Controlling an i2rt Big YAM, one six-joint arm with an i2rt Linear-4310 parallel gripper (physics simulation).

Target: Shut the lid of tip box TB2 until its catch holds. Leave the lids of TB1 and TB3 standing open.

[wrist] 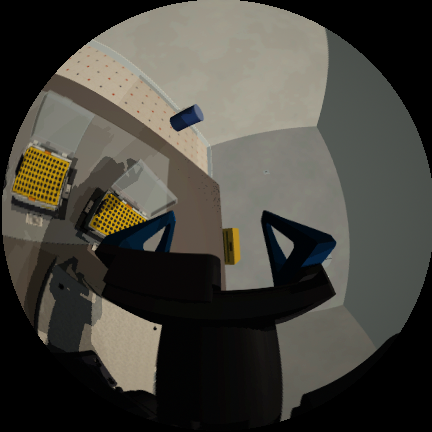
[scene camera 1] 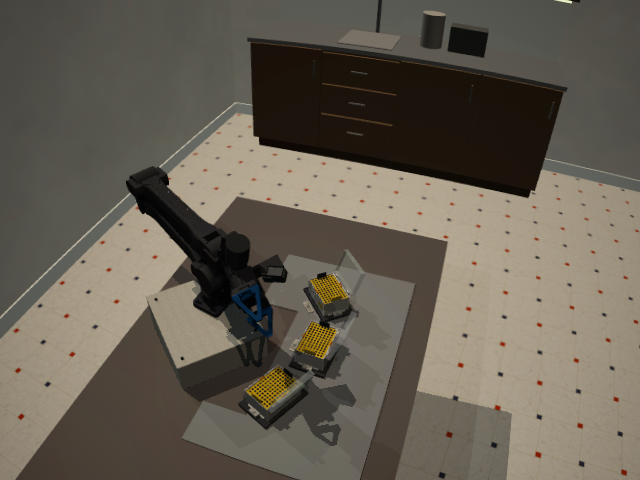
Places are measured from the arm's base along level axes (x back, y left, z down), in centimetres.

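Where they show: gripper, between the fingertips: [wrist: 217, 215] [scene camera 1: 265, 329]; arm's base, origin of its link: [scene camera 1: 216, 297].
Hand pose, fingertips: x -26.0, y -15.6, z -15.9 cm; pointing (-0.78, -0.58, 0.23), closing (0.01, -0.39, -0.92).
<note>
Each offset is from my fingertips to the top centre of the thing. "pt": to the spot under its first point. Level surfaces: height alone.
Three tip boxes with yellow racks and clear lids stand in a row; no labels can be read, so I cannot tell which is TB2. The back box {dx +1.7, dy +40.1, dz +20.2 cm} [scene camera 1: 328, 289] has its lid {pt dx -2.6, dy +46.2, dz +17.0 cm} [scene camera 1: 350, 269] upright. The middle box {dx -4.2, dy +19.8, dz +20.2 cm} [scene camera 1: 316, 339] [wrist: 41, 176] has its lid {dx -10.8, dy +20.2, dz +12.2 cm} [scene camera 1: 345, 332] [wrist: 62, 121] open. The front box {dx -1.2, dy -0.1, dz +20.2 cm} [scene camera 1: 271, 387] [wrist: 117, 216] has its lid [scene camera 1: 306, 381] [wrist: 145, 187] open. My gripper [scene camera 1: 267, 325] [wrist: 217, 215] is open and empty, above and to the left of the middle box in the scene view. In the wrist view its left finger partly covers the front box.
The boxes stand on a grey mat {dz +27.6 cm} [scene camera 1: 232, 439] over a brown surface {dz +27.9 cm} [scene camera 1: 118, 413]. The arm's pale base block [scene camera 1: 191, 335] is left of the boxes. A blue cylinder [wrist: 186, 118] and a yellow object [wrist: 231, 246] show farther off in the wrist view. A dark cabinet [scene camera 1: 356, 113] stands behind.
</note>
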